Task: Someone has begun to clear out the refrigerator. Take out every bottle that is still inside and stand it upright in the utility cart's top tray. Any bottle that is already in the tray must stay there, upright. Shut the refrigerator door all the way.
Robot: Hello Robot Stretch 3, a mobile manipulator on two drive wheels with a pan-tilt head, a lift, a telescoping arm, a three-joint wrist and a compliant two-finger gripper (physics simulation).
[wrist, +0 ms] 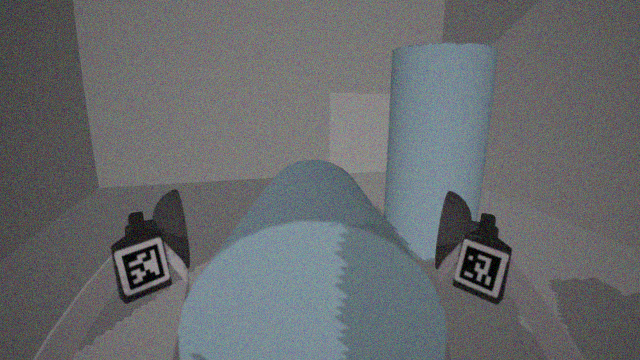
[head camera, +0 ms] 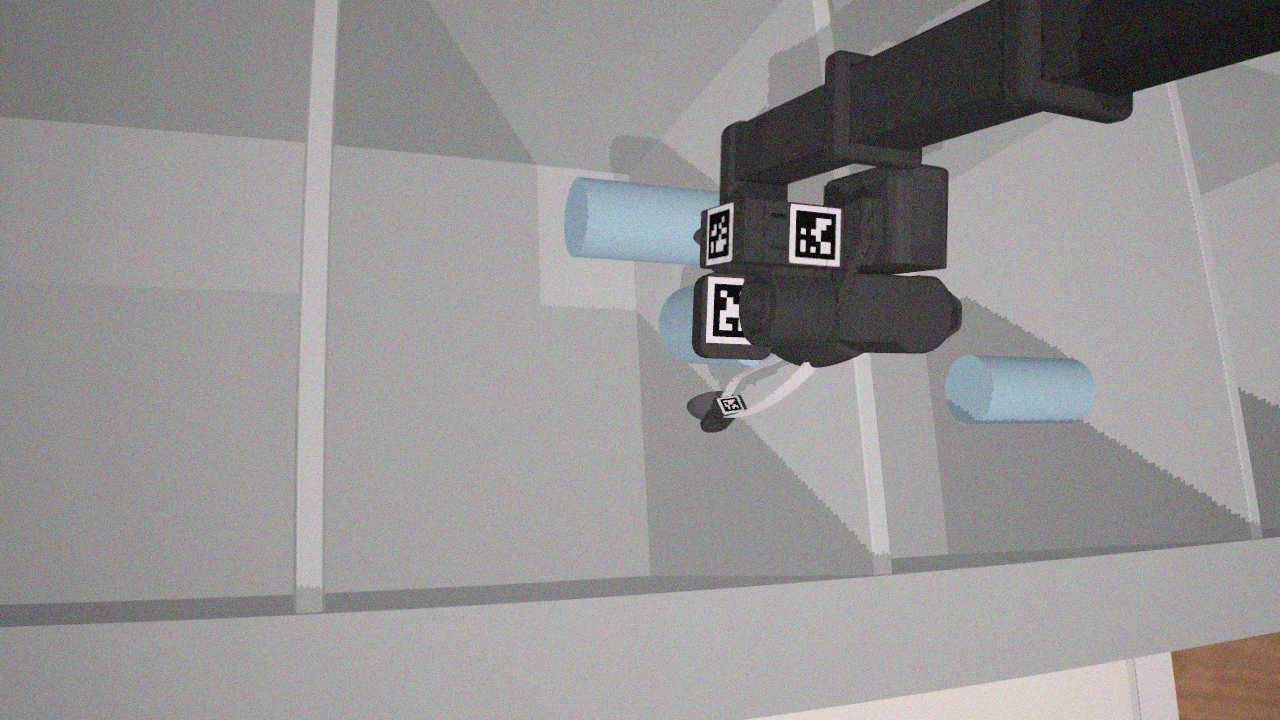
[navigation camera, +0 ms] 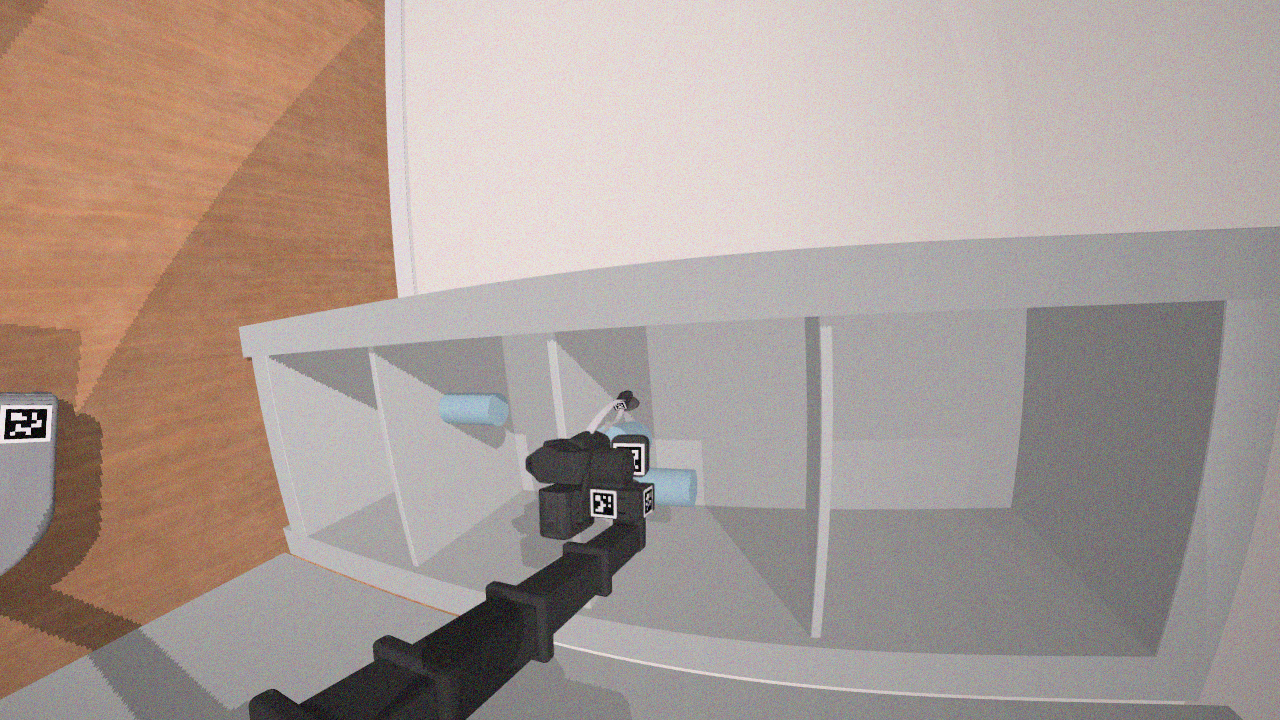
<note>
I see my gripper (head camera: 705, 322) and a grey refrigerator (head camera: 312, 405).
My gripper shows as well in the wrist view (wrist: 313, 218) and in the navigation camera view (navigation camera: 631, 442). The grey refrigerator is seen too in the wrist view (wrist: 112, 112) and in the navigation camera view (navigation camera: 1031, 466).
</note>
